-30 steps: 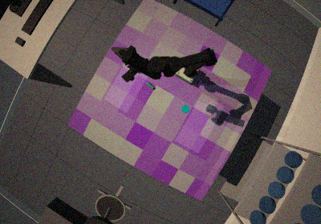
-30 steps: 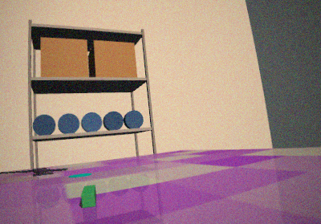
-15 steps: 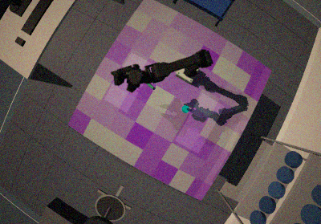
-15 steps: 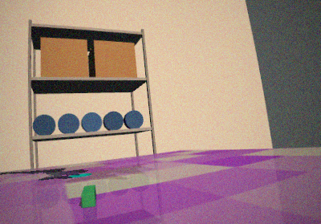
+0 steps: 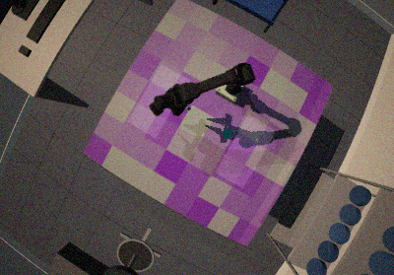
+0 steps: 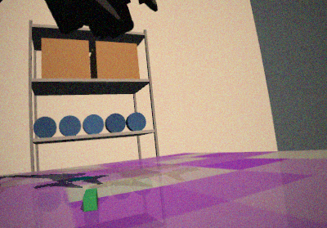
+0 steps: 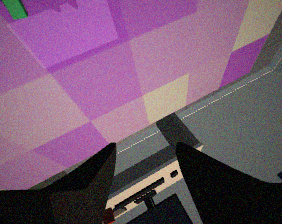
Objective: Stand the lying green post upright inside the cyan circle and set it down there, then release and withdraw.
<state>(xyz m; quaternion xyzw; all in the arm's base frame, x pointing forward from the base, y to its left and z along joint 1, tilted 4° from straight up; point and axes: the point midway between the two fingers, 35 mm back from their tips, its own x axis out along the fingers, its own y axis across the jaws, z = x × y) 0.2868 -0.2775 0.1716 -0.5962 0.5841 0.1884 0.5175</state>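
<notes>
My gripper tip is 220 mm above the green post, 90 mm to the right of it and 60 mm past it. From my gripper tip the other things lie so: cyan circle: 420 mm to the left, 230 mm below, 60 mm behind.
</notes>
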